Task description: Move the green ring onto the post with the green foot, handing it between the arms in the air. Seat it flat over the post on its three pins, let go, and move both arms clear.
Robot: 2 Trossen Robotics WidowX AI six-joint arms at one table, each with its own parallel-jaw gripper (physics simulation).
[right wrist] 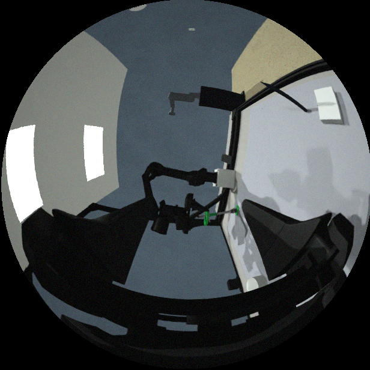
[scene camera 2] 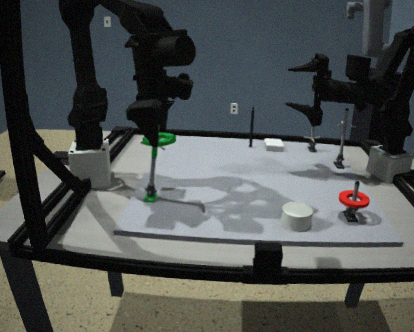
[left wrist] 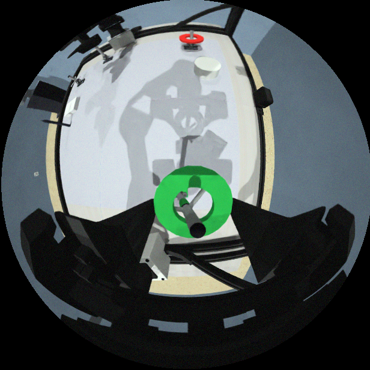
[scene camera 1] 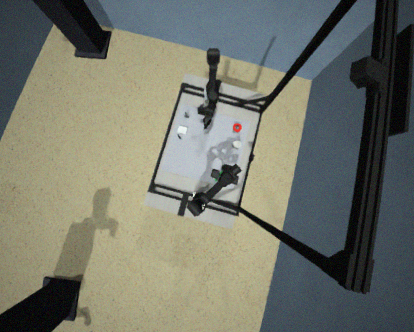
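The green ring is around the upper part of the post with the green foot, roughly level. The post's dark tip pokes through the hole, off centre, toward the ring's near edge in the left wrist view. A pin shows just below the ring in scene camera 2; whether the ring touches the pins is unclear. My left gripper points down, shut on the ring from both sides. My right gripper is open and empty, high at the far right.
A red ring sits on a short post. A white cylinder stands beside it. A white block, a thin black rod and two grey posts stand farther back.
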